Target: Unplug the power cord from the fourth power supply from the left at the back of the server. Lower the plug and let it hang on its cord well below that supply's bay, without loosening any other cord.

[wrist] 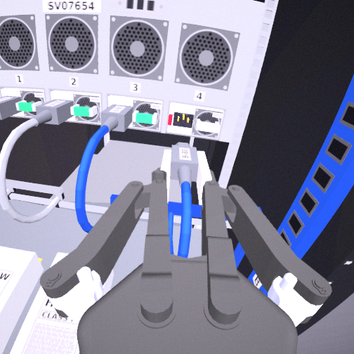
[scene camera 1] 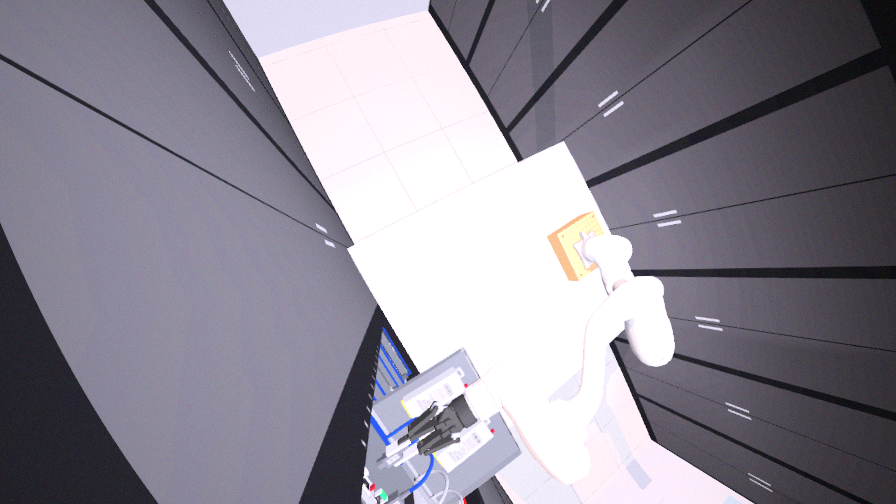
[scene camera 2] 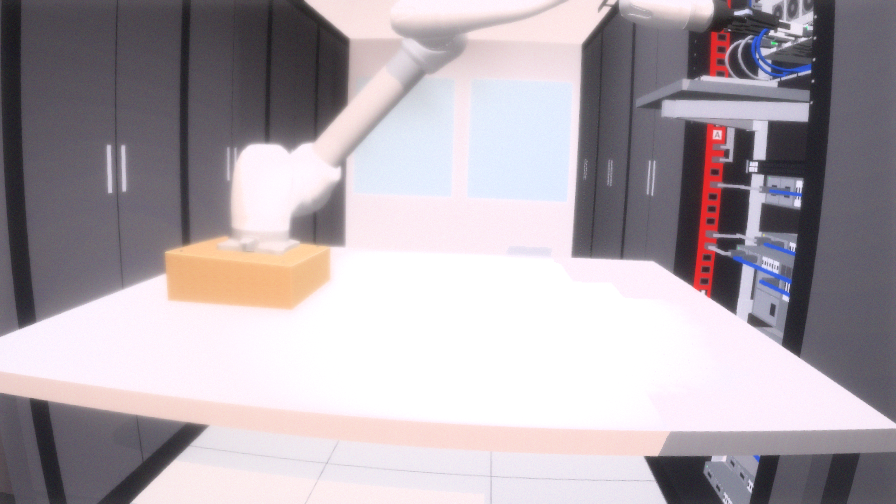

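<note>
The fourth power supply [wrist: 216, 131], under the label 4, has an open black socket [wrist: 183, 119] with its pins showing. Its indicator is white. My gripper [wrist: 183, 161] [scene camera 1: 393, 453] [scene camera 2: 794, 27] is shut on the grey plug [wrist: 184, 154] of a blue cord [wrist: 186, 215]. The plug is apart from the socket and shows a short way below it in the wrist view. The cord runs down between the fingers. Grey plugs sit in supplies 1 [wrist: 7, 107], 2 [wrist: 54, 111] and 3 [wrist: 118, 117], beside green indicators. The cord's lower end is hidden by the gripper.
A blue cord [wrist: 81, 190] and a white cord [wrist: 5, 175] loop down left of the gripper. A blue outlet strip [wrist: 292, 200] stands at the right. A grey shelf [scene camera 2: 720, 94] with labelled boxes [scene camera 1: 435, 393] lies below the gripper. The white table [scene camera 1: 463, 263] [scene camera 2: 438, 376] bears the orange arm base [scene camera 2: 228, 278].
</note>
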